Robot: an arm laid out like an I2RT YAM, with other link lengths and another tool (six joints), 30 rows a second.
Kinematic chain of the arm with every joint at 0, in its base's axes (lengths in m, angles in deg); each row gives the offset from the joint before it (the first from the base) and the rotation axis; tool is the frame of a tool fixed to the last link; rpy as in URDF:
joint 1: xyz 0 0 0.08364 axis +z
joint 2: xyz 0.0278 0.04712 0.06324 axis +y
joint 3: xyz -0.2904 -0.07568 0 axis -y
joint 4: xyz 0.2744 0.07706 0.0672 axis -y
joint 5: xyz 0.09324 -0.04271 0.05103 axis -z
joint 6: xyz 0.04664 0 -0.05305 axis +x
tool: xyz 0.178 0.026 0.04 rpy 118.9 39.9 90
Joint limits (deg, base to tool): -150..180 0..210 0..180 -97..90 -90..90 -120..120
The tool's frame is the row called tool.
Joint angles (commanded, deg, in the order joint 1, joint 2, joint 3, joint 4, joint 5, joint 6), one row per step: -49.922 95.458 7.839 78.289 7.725 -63.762; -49.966 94.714 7.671 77.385 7.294 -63.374; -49.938 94.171 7.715 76.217 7.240 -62.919; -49.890 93.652 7.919 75.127 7.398 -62.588; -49.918 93.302 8.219 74.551 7.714 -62.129; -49.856 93.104 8.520 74.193 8.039 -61.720; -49.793 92.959 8.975 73.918 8.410 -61.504; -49.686 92.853 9.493 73.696 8.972 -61.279
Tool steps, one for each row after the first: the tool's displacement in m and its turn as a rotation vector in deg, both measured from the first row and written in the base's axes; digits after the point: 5 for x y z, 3 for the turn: 0.00016 0.00201 -0.00034 0.502 -0.166 0.318; 0.00016 0.00275 -0.00211 1.195 -0.179 0.320; 0.00026 0.00227 -0.00261 1.633 -0.198 0.153; 0.00015 0.00016 -0.00073 1.779 -0.588 -0.264; 0.00059 -0.00158 0.00122 1.846 -0.980 -0.590; 0.00147 -0.00413 0.00420 1.667 -1.326 -0.923; 0.00230 -0.00724 0.00766 1.411 -1.711 -1.399
